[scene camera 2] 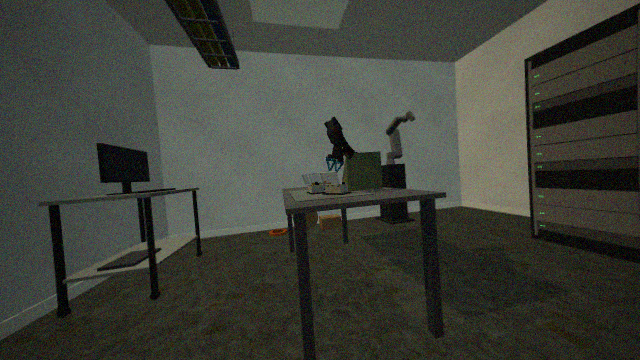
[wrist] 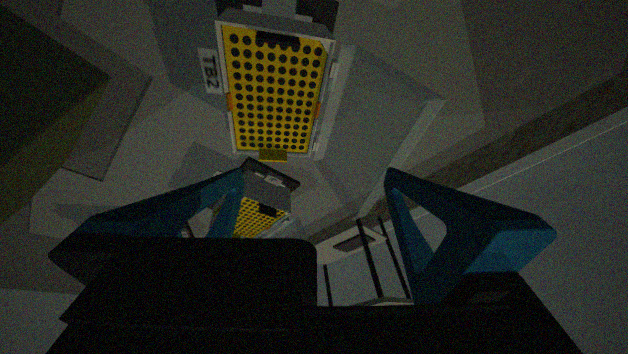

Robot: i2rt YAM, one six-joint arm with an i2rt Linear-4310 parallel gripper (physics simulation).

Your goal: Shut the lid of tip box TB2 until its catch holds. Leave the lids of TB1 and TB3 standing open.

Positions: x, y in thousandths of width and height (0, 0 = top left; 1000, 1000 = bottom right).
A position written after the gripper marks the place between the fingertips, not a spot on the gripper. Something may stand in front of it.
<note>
In view: the gripper (wrist: 499, 496), a clear lid (wrist: 598, 323) and a pale mat (wrist: 287, 383).
</note>
